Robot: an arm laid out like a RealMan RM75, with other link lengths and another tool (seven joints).
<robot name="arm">
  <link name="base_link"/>
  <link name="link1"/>
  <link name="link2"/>
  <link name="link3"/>
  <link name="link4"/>
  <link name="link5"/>
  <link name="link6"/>
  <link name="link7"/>
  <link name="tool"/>
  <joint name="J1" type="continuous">
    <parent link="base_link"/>
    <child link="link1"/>
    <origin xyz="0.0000 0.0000 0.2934"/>
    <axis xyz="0 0 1"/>
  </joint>
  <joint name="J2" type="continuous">
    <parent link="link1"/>
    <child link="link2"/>
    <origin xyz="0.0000 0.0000 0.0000"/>
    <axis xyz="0 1 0"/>
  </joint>
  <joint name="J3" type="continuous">
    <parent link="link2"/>
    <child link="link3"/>
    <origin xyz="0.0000 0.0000 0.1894"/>
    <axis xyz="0 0 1"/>
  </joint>
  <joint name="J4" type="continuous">
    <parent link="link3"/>
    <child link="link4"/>
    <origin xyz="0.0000 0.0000 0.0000"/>
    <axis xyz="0 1 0"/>
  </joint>
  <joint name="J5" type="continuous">
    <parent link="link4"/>
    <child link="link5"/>
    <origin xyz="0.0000 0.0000 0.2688"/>
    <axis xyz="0 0 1"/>
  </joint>
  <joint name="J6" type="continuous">
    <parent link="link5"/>
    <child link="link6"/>
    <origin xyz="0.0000 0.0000 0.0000"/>
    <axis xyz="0 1 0"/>
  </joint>
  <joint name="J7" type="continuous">
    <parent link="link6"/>
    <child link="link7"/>
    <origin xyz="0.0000 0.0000 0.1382"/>
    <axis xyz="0 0 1"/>
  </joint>
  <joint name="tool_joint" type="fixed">
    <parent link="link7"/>
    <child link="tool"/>
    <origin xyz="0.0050 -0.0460 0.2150" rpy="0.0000 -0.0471 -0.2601"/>
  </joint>
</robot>
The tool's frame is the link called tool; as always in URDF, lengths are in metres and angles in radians. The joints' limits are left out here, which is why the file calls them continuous.
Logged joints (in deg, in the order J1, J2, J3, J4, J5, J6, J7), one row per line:
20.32, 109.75, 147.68, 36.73, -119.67, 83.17, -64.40
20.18, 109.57, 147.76, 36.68, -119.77, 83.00, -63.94
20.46, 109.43, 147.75, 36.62, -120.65, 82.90, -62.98
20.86, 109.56, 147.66, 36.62, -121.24, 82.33, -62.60
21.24, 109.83, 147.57, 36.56, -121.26, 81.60, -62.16
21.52, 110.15, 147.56, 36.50, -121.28, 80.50, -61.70
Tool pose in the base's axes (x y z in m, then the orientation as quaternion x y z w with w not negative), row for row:
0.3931, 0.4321, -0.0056, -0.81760, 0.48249, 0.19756, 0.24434
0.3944, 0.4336, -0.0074, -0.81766, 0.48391, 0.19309, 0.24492
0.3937, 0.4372, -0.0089, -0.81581, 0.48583, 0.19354, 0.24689
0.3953, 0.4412, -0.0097, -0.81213, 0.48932, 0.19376, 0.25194
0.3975, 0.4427, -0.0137, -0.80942, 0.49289, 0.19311, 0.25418
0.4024, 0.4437, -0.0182, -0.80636, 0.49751, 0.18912, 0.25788
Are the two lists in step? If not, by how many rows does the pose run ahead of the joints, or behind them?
The pose runs 2 rows ahead of the joints: the pose in row i belongs to the joints in row i + 2.
